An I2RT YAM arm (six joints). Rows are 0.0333 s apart.
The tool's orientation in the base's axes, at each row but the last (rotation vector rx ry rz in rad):
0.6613 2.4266 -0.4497
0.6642 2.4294 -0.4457
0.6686 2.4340 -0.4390
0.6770 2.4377 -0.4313
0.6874 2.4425 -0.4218
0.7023 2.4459 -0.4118
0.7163 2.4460 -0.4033
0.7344 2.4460 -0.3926
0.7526 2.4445 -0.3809
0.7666 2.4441 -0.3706
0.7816 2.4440 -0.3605
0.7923 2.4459 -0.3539
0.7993 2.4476 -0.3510
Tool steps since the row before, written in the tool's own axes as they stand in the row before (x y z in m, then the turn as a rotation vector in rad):
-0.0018 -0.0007 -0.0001 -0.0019 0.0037 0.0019
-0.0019 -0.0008 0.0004 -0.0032 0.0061 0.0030
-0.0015 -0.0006 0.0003 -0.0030 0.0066 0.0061
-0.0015 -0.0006 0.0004 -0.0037 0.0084 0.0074
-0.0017 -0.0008 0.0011 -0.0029 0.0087 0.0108
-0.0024 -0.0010 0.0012 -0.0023 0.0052 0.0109
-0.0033 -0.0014 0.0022 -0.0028 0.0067 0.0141
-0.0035 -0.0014 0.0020 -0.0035 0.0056 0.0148
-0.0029 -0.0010 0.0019 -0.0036 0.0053 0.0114
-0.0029 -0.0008 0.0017 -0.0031 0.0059 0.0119
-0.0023 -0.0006 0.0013 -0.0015 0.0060 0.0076
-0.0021 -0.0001 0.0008 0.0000 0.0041 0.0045
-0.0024 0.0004 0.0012 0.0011 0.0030 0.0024
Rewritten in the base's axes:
0.0009 -0.0012 0.0013 0.0042 0.0015 -0.0009
0.0011 -0.0015 0.0010 0.0069 0.0025 -0.0014
0.0009 -0.0012 0.0008 0.0084 0.0016 -0.0040
0.0009 -0.0012 0.0007 0.0105 0.0023 -0.0049
0.0012 -0.0018 0.0002 0.0116 0.0014 -0.0081
0.0016 -0.0023 0.0006 0.0092 -0.0013 -0.0080
0.0025 -0.0034 0.0003 0.0118 -0.0016 -0.0105
0.0025 -0.0034 0.0006 0.0119 -0.0031 -0.0105
0.0022 -0.0028 0.0002 0.0104 -0.0020 -0.0077
0.0022 -0.0026 0.0004 0.0106 -0.0015 -0.0084
0.0018 -0.0020 0.0003 0.0078 0.0010 -0.0059
0.0017 -0.0014 0.0005 0.0043 0.0015 -0.0040
0.0024 -0.0013 0.0003 0.0021 0.0019 -0.0028

